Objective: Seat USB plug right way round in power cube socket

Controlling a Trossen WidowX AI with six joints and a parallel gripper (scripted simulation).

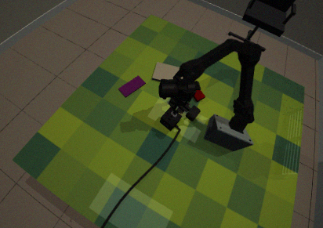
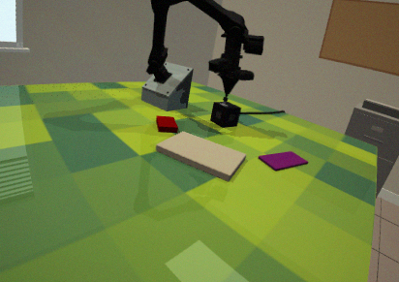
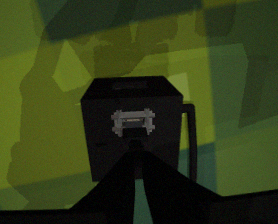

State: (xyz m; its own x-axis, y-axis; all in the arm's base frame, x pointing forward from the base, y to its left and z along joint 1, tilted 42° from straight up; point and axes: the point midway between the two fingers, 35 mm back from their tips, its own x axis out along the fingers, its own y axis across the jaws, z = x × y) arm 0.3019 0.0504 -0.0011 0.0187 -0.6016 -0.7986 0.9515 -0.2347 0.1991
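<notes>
My gripper tip is now 20 mm above the USB plug. Also, from my gripper tip: purple card 280 mm ahead, 110 mm below, 100 mm to the right; beige slab 270 mm to the right, 110 mm below, 110 mm ahead; red block 220 mm to the right, 110 mm below, 80 mm behind.
</notes>
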